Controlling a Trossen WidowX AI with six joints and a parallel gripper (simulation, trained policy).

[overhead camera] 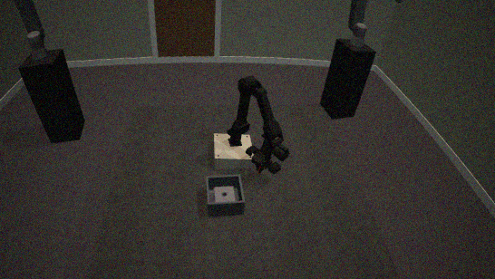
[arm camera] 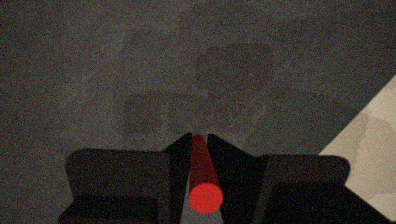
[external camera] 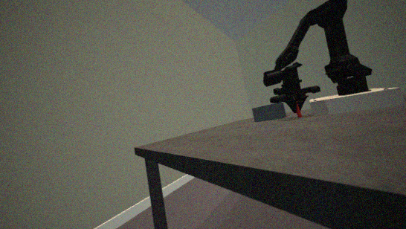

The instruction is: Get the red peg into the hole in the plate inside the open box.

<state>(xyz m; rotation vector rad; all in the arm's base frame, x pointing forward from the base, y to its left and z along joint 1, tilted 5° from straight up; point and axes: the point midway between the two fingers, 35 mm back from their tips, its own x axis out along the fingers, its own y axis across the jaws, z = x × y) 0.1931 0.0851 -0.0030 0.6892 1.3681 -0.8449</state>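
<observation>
My gripper tip is now 200 mm to the left of the grey box and 130 mm short of it. Round my gripper tip: red peg (20 mm above, 10 mm to the left).
</observation>
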